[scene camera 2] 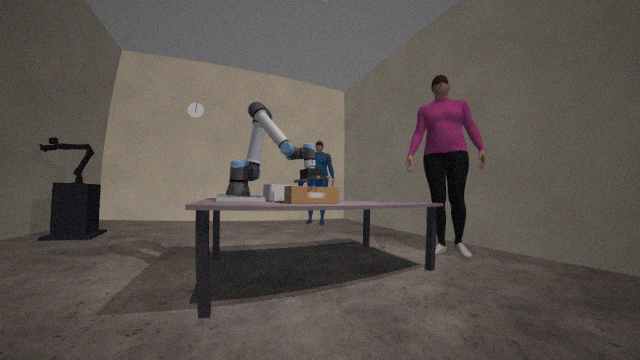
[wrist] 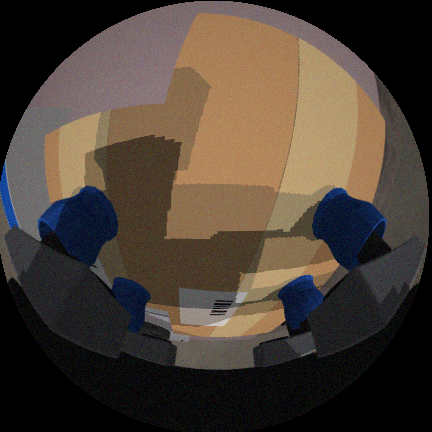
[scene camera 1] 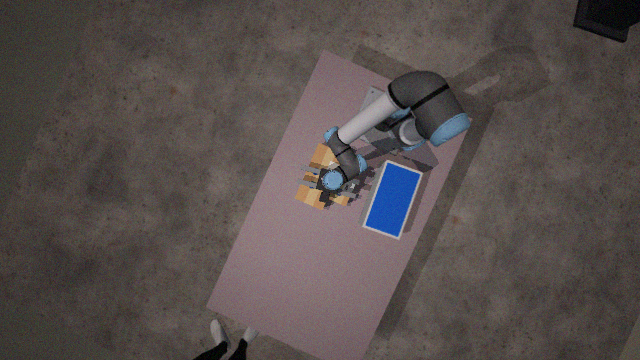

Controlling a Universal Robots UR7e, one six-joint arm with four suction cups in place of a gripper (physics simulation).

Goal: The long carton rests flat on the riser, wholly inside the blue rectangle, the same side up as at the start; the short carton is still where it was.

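Places are measured from the arm's base along level axes (x ahead, y left, z up), in centimetres.
Pixels of known places: hand, its tool point: (wrist: 218, 258); arm's base, origin of its link: (scene camera 2: 238, 195) (wrist: 148, 327).
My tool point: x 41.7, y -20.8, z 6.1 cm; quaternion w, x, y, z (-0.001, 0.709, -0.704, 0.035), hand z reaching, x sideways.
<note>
Ahead of a thing's pixels: the offset from my tool point to its middle. Level surfaces: height alone.
The long carton @(dz -4.4, dx -1.8, dy -4.0 cm) (scene camera 1: 310, 196) (scene camera 2: 297, 195) (wrist: 240, 75), orange-brown with pale tape and a white barcode label, lies on the table. The short carton @(dz -4.4, dx +1.3, dy +8.5 cm) (scene camera 1: 340, 200) (wrist: 80, 132) lies close beside it, on the riser side; scene camera 2 does not show it. The grey-white riser @(dz -3.4, dx -0.1, dy +34.2 cm) (scene camera 1: 372, 196) (scene camera 2: 273, 192) (wrist: 35, 145) bears a blue rectangle @(dz +2.6, dx -0.1, dy +34.2 cm) (scene camera 1: 393, 200) with no carton on it. My gripper (scene camera 1: 330, 186) (scene camera 2: 311, 183) (wrist: 215, 245), with four blue suction cups, is open and low over the cartons, covering part of them from above. Cup contact is unclear.
The arm's base (scene camera 2: 238, 186) stands on a plate at the table's @(dz -9.4 cm) (scene camera 1: 280, 260) (scene camera 2: 390, 204) end near the riser. A person in pink (scene camera 2: 445, 127) stands at the far table end, another in blue (scene camera 2: 324, 162) behind. A black pedestal (scene camera 2: 75, 210) with a small arm stands apart.
</note>
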